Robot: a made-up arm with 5 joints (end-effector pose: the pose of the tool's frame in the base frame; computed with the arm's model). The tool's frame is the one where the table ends. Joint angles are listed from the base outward.
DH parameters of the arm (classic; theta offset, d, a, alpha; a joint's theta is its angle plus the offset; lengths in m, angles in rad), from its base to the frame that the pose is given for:
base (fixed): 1.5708 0.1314 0 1.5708
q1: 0 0.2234 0.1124 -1.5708
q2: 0 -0.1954 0.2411 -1.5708
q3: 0 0.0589 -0.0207 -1.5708
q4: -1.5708 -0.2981 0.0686 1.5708
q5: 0 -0.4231 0.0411 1.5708
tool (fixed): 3.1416 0.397 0 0
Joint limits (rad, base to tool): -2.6..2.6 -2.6..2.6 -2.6..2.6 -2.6..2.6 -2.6..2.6
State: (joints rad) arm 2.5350 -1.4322 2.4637 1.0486 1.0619
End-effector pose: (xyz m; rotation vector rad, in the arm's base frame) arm 0.3198 0.4885 0.8955 -0.2230 -0.3205 0.3129
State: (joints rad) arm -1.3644 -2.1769 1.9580 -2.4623 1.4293
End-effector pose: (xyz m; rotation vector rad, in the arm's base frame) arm 0.8376 0.2023 0.5423 -0.2915 -0.2456 -0.6179
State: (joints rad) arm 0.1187 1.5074 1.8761 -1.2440 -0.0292
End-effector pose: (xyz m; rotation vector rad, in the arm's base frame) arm -0.7043 -0.2681 -0.3294 -2.2793 -0.3927 1.6000
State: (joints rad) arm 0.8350 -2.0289 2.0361 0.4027 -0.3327
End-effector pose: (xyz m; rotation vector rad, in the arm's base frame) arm 0.7890 0.4046 -0.6511 -1.1344 2.2108 -0.7346
